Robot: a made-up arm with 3 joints. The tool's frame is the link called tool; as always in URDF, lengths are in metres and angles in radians.
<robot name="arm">
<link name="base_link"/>
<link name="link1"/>
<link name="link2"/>
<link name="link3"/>
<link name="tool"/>
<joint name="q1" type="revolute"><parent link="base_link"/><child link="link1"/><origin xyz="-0.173 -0.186 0.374"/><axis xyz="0 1 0"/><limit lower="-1.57" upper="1.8" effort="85" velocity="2.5"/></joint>
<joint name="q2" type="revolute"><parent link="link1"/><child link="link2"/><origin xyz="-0.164 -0.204 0.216"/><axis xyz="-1 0 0"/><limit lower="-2.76" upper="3.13" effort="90" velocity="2.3"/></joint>
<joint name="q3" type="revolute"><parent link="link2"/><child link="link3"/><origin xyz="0.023 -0.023 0.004"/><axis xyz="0 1 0"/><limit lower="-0.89" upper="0.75" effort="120" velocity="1.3"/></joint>
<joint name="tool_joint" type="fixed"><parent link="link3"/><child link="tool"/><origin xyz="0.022 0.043 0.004" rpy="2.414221 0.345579 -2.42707"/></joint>
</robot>
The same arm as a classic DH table. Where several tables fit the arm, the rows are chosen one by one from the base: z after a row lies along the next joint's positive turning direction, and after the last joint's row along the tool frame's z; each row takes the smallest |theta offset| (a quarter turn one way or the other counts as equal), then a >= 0, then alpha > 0; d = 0 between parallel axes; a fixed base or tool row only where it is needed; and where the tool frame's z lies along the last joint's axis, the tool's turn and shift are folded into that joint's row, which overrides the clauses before.
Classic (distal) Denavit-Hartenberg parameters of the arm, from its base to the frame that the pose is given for. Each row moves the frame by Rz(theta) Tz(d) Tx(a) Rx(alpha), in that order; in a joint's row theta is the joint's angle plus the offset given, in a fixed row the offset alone. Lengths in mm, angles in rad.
base (fixed): a -173, alpha -1.5708, d 374, theta_offset 0
q1: a 216, alpha 1.5708, d -390, theta_offset -1.5708
q2: a 4, alpha -1.5708, d 141, theta_offset 0
q3: a -19.5, alpha 0.8392, d 29.9, theta_offset -1.2359
tool (fixed): a 0, alpha 0, d -14.8, theta_offset -0.9765
Joint limits (rad, base to tool): -1.57..1.8 -2.76..3.13 -0.89..0.75

